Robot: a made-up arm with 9 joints.
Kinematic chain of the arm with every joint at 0, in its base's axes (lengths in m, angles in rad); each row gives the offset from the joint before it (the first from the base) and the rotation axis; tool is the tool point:
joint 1: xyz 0 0 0.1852 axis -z
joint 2: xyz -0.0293 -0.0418 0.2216 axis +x
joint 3: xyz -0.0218 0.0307 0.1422 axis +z
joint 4: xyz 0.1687 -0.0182 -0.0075 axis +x
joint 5: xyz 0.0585 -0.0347 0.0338 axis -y
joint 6: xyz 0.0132 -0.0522 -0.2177 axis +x
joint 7: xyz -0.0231 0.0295 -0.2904 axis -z
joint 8: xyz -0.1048 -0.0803 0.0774 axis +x
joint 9: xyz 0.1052 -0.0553 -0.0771 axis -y
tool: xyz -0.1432 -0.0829 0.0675
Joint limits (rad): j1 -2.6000..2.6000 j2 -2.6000..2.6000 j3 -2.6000..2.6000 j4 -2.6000..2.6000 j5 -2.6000..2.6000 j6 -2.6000..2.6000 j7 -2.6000..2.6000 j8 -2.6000..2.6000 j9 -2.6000..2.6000
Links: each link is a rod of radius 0.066 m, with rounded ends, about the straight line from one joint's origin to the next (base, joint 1, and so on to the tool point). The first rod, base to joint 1, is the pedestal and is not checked.
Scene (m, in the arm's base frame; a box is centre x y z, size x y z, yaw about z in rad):
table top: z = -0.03
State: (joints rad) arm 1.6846 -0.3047 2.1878 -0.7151 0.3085 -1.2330 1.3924 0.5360 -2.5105
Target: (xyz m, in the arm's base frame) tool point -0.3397 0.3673 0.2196
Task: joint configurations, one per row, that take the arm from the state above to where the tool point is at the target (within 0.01 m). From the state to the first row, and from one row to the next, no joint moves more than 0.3 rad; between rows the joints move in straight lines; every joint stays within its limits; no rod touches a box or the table.
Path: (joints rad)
1: 1.7549 -0.4382 2.2565 -0.6108 0.0283 -1.0488 1.4697 0.4163 -2.5254
2: 1.8252 -0.5717 2.3252 -0.5066 -0.2519 -0.8646 1.5470 0.2966 -2.5403
3: 1.8955 -0.7053 2.3939 -0.4023 -0.5320 -0.6803 1.6243 0.1768 -2.5552
4: 1.9657 -0.8388 2.4626 -0.2980 -0.8122 -0.4961 1.7016 0.0571 -2.5702
5: 2.0360 -0.9723 2.5313 -0.1937 -1.0924 -0.3119 1.7789 -0.0626 -2.5851
6: 2.1063 -1.1058 2.6000 -0.0895 -1.3726 -0.1277 1.8562 -0.1823 -2.6000
7: 2.0701 -1.2990 2.6000 0.1921 -1.1090 -0.0867 1.9702 -0.0974 -2.4760
8: 2.0339 -1.4921 2.6000 0.4736 -0.8454 -0.0457 2.0842 -0.0125 -2.3520
9: 1.9977 -1.6853 2.6000 0.7552 -0.5818 -0.0047 2.1982 0.0724 -2.2280
10: 1.9615 -1.8784 2.6000 1.0367 -0.3182 0.0363 2.3122 0.1573 -2.1040
11: 1.9352 -1.6876 2.6000 0.9009 -0.0824 -0.1309 2.1971 0.2662 -2.2366
12: 1.9089 -1.4968 2.6000 0.7651 0.1534 -0.2980 2.0820 0.3750 -2.3691
13: 1.8826 -1.3060 2.6000 0.6293 0.3892 -0.4651 1.9670 0.4839 -2.5017

